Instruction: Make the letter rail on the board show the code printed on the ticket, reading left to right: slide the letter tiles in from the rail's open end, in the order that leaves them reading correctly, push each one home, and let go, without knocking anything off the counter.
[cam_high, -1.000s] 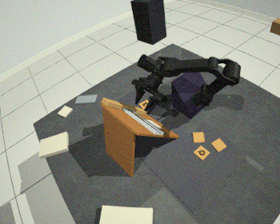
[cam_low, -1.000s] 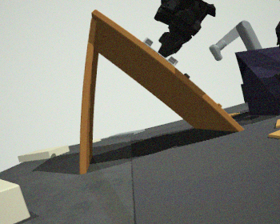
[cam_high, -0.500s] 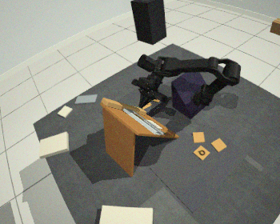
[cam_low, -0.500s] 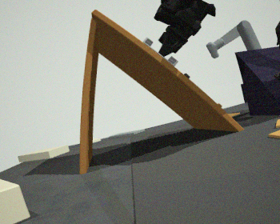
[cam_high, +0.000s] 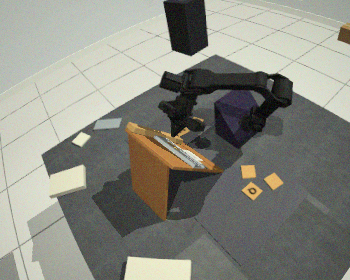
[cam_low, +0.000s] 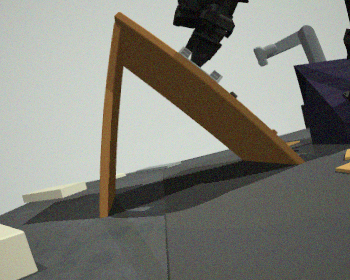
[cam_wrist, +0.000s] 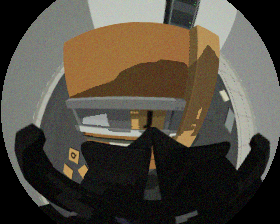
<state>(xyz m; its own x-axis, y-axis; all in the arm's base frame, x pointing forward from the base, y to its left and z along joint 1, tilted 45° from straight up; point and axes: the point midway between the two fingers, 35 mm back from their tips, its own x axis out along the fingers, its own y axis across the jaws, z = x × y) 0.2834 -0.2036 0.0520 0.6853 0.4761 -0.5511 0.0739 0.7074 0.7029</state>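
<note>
The white ticket lies 3 cm behind my gripper tip, 5 cm to the left of it and 10 cm below it. Round my gripper tip: cream block 39 cm ahead, 34 cm to the right, 18 cm below; then small cream card 21 cm ahead, 53 cm to the right, 19 cm below; then grey card 5 cm ahead, 50 cm to the right, 19 cm below.
</note>
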